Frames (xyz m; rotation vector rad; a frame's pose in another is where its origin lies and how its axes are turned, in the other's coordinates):
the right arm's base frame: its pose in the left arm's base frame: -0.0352 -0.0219 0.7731 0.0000 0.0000 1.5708
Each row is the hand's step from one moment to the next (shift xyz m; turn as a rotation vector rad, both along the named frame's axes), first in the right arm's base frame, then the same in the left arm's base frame.
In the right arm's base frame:
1: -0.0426 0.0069 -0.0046 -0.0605 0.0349 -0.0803
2: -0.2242 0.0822 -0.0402 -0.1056 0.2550 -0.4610
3: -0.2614 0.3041 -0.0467 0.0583 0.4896 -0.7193
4: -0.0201 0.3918 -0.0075 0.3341 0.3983 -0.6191
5: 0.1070 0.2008 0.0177 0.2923 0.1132 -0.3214
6: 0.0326 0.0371 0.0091 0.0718 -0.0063 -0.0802
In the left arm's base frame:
1: -0.0069 -0.0426 -0.0046 -0.0349 -0.0605 -0.0803
2: -0.0822 -0.2242 -0.0402 -0.2550 -0.1056 -0.4610
3: -0.3041 -0.2614 -0.0467 -0.4896 0.0583 -0.7193
4: -0.3918 -0.0201 -0.0075 -0.3983 0.3341 -0.6191
5: -0.2008 0.1070 0.0177 -0.1132 0.2923 -0.3214
6: -0.0371 0.0326 0.0091 0.0063 0.0718 -0.0802

